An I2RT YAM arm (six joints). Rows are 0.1 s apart.
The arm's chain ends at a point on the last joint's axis. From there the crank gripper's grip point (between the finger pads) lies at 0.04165 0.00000 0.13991 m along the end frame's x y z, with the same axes.
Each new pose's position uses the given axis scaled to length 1; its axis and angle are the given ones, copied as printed.
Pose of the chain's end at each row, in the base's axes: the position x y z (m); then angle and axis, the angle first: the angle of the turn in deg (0 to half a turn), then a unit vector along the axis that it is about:
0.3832, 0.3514, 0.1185, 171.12, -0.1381, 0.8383, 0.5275
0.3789, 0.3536, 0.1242, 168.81, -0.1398, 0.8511, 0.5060
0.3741, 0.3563, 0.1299, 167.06, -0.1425, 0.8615, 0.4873
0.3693, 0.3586, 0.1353, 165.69, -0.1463, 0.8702, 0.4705
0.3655, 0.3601, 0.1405, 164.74, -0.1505, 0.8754, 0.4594
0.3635, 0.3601, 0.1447, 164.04, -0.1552, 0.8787, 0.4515
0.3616, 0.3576, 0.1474, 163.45, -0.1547, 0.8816, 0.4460
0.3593, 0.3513, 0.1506, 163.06, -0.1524, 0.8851, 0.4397
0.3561, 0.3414, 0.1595, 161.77, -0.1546, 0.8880, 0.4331
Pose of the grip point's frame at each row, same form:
0.3415, 0.4712, 0.0462, 171.12, -0.1381, 0.8383, 0.5275
0.3432, 0.4710, 0.0452, 168.81, -0.1398, 0.8511, 0.5060
0.3430, 0.4712, 0.0454, 167.06, -0.1425, 0.8615, 0.4873
0.3418, 0.4708, 0.0461, 165.69, -0.1463, 0.8702, 0.4705
0.3404, 0.4704, 0.0483, 164.74, -0.1505, 0.8754, 0.4594
0.3400, 0.4690, 0.0503, 164.04, -0.1552, 0.8787, 0.4515
0.3399, 0.4657, 0.0517, 163.45, -0.1547, 0.8816, 0.4460
0.3391, 0.4584, 0.0535, 163.06, -0.1524, 0.8851, 0.4397
0.3391, 0.4476, 0.0608, 161.77, -0.1546, 0.8880, 0.4331

